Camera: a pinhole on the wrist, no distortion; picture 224 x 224 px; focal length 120.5 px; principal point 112.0 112.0 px. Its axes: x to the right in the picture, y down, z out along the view. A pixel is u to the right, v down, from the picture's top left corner.
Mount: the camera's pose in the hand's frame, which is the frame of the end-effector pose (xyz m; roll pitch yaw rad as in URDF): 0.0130 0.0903 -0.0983 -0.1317 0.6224 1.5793
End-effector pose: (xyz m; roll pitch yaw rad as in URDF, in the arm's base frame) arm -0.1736 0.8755 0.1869 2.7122 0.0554 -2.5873
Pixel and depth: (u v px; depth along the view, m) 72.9 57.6 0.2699
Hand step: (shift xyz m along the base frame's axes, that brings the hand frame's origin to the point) -0.2074 0.1593 -0.0947
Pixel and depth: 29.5 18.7 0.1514
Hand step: -0.1613 0.0580 -0.0508
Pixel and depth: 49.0 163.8 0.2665
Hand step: 0.0223 0.2340 -0.1104
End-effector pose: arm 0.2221 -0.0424 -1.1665 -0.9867 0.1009 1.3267
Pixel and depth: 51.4 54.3 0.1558
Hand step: -0.1167 0.0909 -0.0643
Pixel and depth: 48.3 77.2 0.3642
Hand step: -0.3219 0.1558 0.0409
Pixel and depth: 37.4 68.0 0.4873
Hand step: -0.4378 0.2529 0.1384
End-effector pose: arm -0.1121 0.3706 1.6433 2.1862 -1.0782 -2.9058
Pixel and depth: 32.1 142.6 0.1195
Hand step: 0.0392 0.0985 -0.0044
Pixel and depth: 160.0 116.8 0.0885
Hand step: 0.1300 0.0917 0.0762
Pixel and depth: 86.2 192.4 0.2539
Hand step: 0.1054 0.2317 -0.1305
